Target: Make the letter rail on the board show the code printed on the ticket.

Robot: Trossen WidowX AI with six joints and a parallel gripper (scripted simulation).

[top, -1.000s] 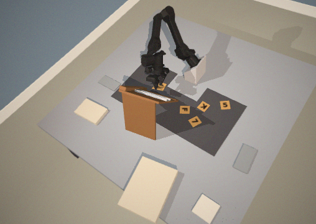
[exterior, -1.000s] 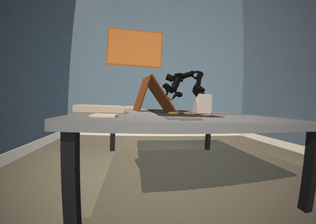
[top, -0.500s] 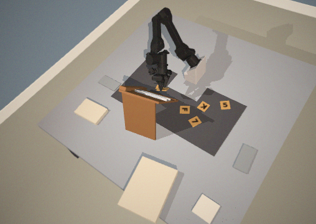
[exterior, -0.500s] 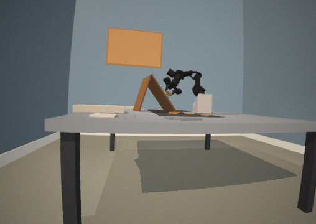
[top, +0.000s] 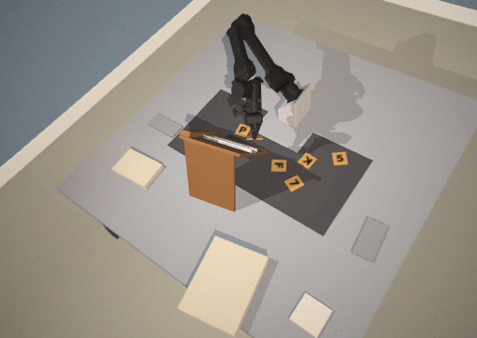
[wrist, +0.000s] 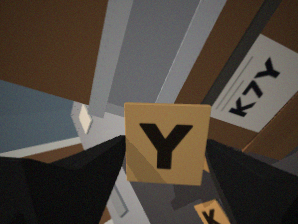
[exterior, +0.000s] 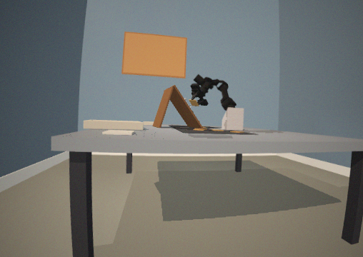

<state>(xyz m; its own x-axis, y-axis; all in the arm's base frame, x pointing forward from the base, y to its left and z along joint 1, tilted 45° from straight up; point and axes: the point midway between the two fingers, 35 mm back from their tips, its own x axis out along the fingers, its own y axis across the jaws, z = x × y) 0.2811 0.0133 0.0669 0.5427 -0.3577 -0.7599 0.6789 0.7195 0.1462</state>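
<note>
The white ticket is 10 mm behind my gripper tip, 50 mm to the right of it and 90 mm below it. Also, from my gripper tip: f tile (30 mm behind, 80 mm to the left, 170 mm below); y tile (right at my gripper tip); dark mat (90 mm behind, 170 mm below).
</note>
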